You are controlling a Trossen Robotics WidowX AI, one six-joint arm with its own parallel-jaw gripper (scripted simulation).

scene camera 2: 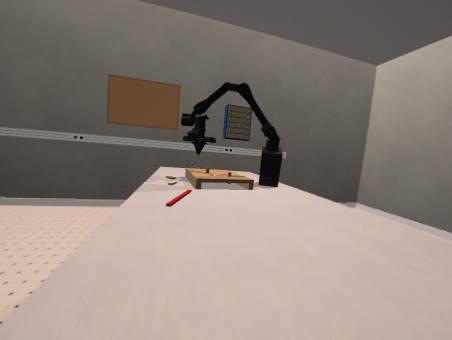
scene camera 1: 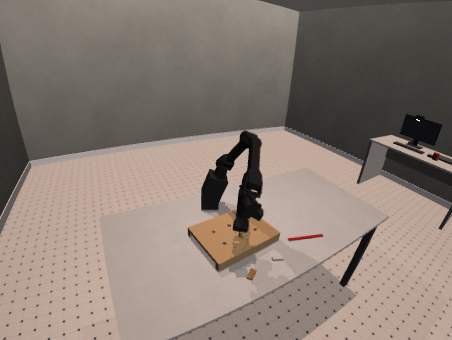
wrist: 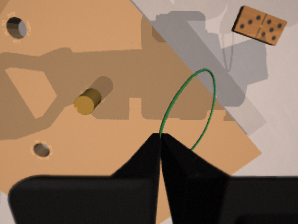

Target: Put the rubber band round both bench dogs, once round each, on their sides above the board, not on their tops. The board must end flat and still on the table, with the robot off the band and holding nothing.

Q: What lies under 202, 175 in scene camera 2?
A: A wooden board.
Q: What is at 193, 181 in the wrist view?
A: My gripper.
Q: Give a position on a domino tile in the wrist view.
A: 265, 28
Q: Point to a wooden board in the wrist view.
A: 128, 74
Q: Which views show the wooden board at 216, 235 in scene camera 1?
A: Scene camera 2, scene camera 1 and the wrist view: all of them.
